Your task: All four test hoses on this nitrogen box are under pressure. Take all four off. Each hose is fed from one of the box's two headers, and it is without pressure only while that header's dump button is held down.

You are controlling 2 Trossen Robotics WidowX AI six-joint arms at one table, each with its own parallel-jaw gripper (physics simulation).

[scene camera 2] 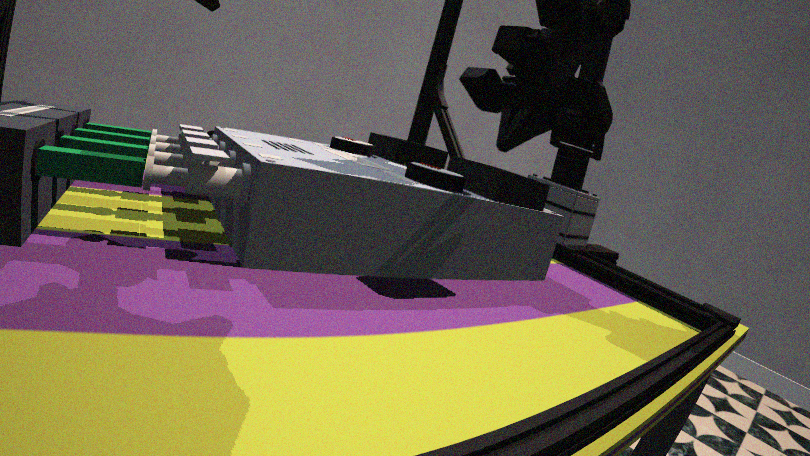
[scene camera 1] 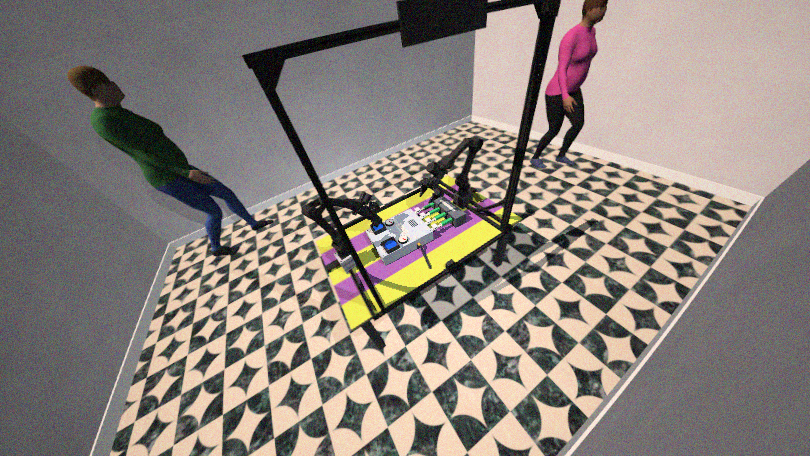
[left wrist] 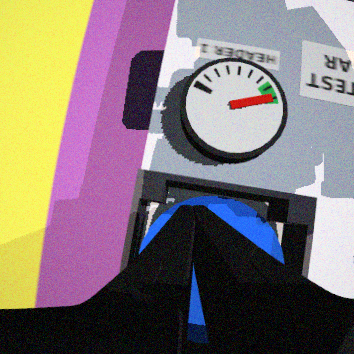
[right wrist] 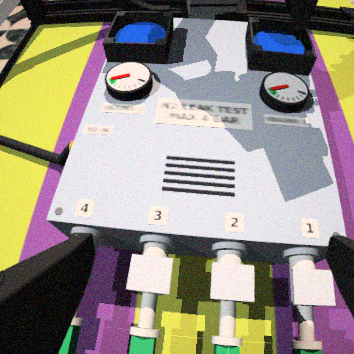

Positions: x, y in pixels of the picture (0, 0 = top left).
Labels:
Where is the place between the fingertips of my left gripper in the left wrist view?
190, 216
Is my right gripper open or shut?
Open.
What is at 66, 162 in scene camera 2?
A test hose.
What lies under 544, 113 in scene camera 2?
My left gripper.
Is my left gripper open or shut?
Shut.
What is my left gripper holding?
Nothing.

